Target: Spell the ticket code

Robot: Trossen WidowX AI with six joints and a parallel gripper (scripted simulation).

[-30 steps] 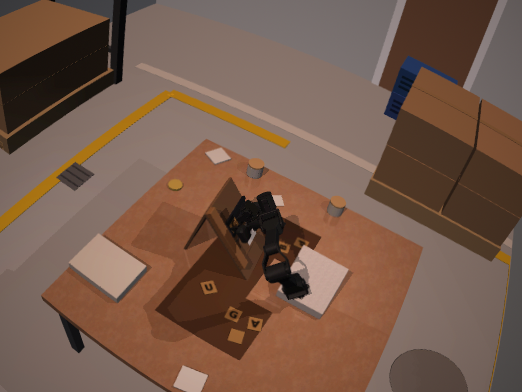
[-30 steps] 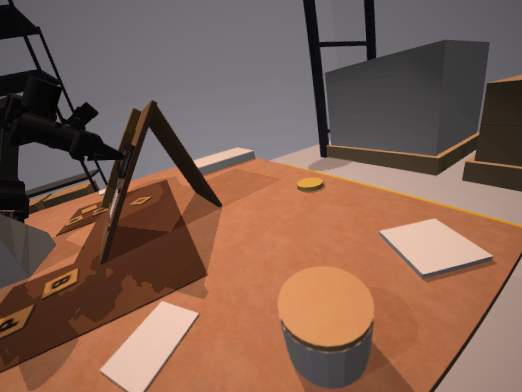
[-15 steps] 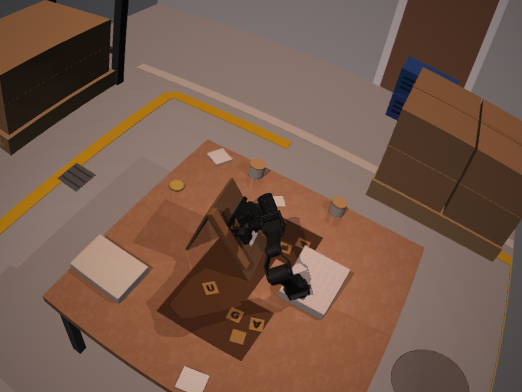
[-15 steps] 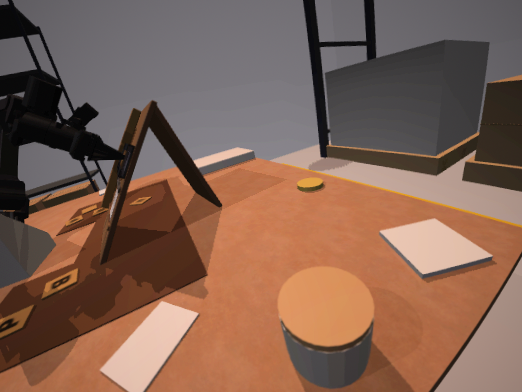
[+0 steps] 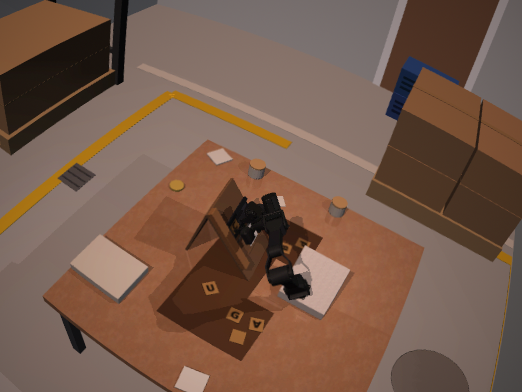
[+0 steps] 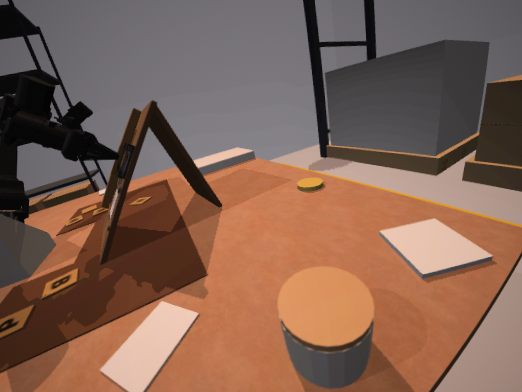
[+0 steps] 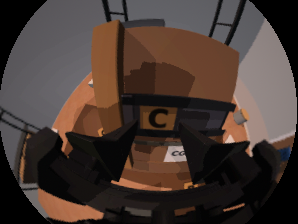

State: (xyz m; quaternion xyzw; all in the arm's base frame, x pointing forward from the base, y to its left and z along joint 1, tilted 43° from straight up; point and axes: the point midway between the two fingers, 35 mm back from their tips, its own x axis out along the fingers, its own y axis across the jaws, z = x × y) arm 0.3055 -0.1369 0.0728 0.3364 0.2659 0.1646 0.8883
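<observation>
The white ticket is 9 cm below my gripper tip, 7 cm to the right of it and 4 cm behind it. The rest, counted from my gripper tip: dark mat: 19 cm below, 13 cm behind, 4 cm to the left; then yellow disc: 43 cm ahead, 20 cm to the right, 18 cm below; then white card: 41 cm to the right, 19 cm below.
</observation>
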